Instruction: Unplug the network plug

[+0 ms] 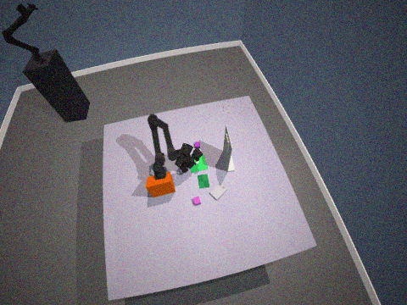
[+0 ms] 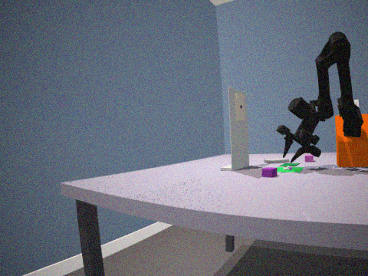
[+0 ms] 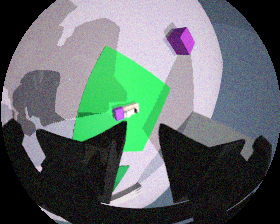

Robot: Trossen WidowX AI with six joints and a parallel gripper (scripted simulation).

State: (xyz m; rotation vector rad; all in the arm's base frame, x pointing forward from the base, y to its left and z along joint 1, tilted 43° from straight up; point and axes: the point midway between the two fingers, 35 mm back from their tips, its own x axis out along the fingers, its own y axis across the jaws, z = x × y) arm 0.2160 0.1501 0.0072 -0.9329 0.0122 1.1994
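Now: the purple plug 1 cm to the left of my gripper tip and 3 cm below it. Also, from my gripper tip: upright white panel 21 cm ahead, 1 cm to the right, 12 cm above; green marked square 4 cm below.
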